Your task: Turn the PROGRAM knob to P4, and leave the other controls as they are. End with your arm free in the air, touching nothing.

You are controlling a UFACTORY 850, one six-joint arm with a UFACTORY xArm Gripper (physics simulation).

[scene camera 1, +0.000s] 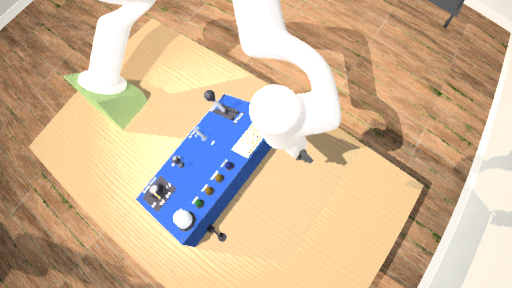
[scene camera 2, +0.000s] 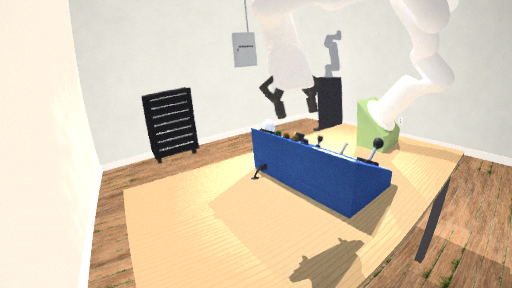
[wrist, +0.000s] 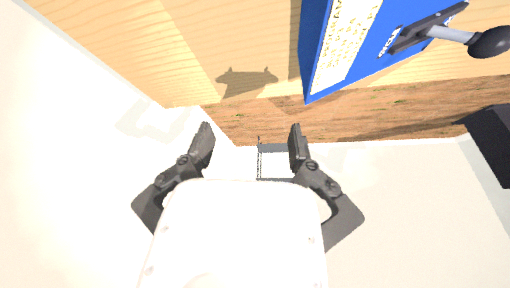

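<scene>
The blue control panel (scene camera 1: 190, 150) (scene camera 2: 305, 170) (wrist: 309, 45) stands on the wooden table. The PROGRAM knob (scene camera 1: 156, 190) sits on a dark square plate at the panel's left end in scene camera 1. Its pointer and the small labels around it are too blurred to read for certain. The knob cannot be made out in scene camera 2 and does not show in the wrist view. My gripper (scene camera 1: 305, 156) (scene camera 2: 297, 113) (wrist: 250, 131) is open and empty. It hangs in the air above the table, beyond the panel's edge by the printed sheet, well away from the knob.
A black-ball lever (scene camera 1: 209, 95) (scene camera 2: 378, 143) (wrist: 490, 42) rises by the printed sheet (scene camera 1: 247, 142) (wrist: 345, 45). A white dome (scene camera 1: 183, 219) (scene camera 2: 268, 125), coloured buttons including a green one (scene camera 1: 199, 203), and a small lever (scene camera 1: 201, 134) stand on the panel. A crank (scene camera 1: 221, 236) (scene camera 2: 256, 173) sticks out sideways.
</scene>
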